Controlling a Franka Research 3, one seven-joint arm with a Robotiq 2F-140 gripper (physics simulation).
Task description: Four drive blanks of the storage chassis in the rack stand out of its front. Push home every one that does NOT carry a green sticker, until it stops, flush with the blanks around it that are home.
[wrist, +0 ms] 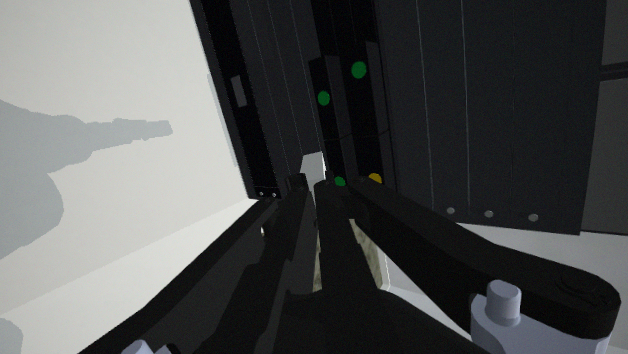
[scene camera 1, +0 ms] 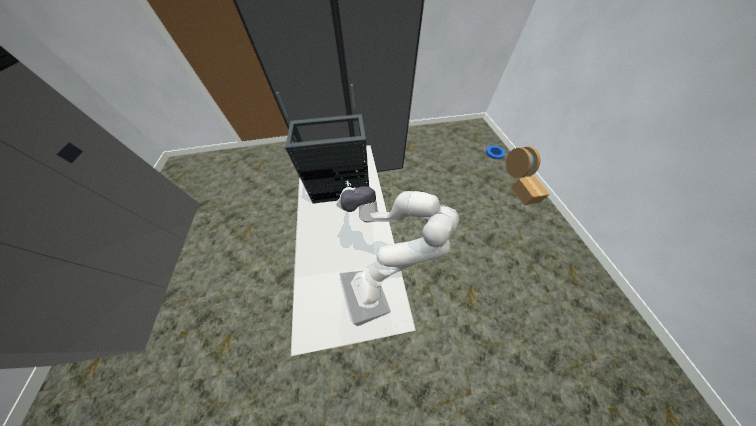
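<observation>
The black storage chassis (wrist: 337, 22) sits in the rack (scene camera 1: 326, 141). In the wrist view its front runs sideways, with two rows of drive blanks. One blank carries a yellow sticker (scene camera 1: 356, 170) (wrist: 375, 178). In the same row is a blank with a green sticker (scene camera 1: 336, 173) (wrist: 358, 69). The other row shows a second green sticker (scene camera 1: 341, 178) (wrist: 323, 98) and a third green sticker (scene camera 1: 358, 176) (wrist: 340, 181). My gripper (scene camera 1: 348, 183) (wrist: 316, 168) is shut and empty, its tips before the chassis front, beside the third green sticker in the wrist view. The fingers partly hide the yellow-stickered blank; contact cannot be told.
Dark filler panels (wrist: 440, 100) lie above the chassis. A white mat (scene camera 1: 317, 312) lies under the rack and arm base. A dark cabinet (scene camera 1: 388, 89) stands behind the rack, and a grey cabinet (scene camera 1: 89, 227) at left. A cardboard box (scene camera 1: 530, 190) and blue ring (scene camera 1: 488, 155) lie at right.
</observation>
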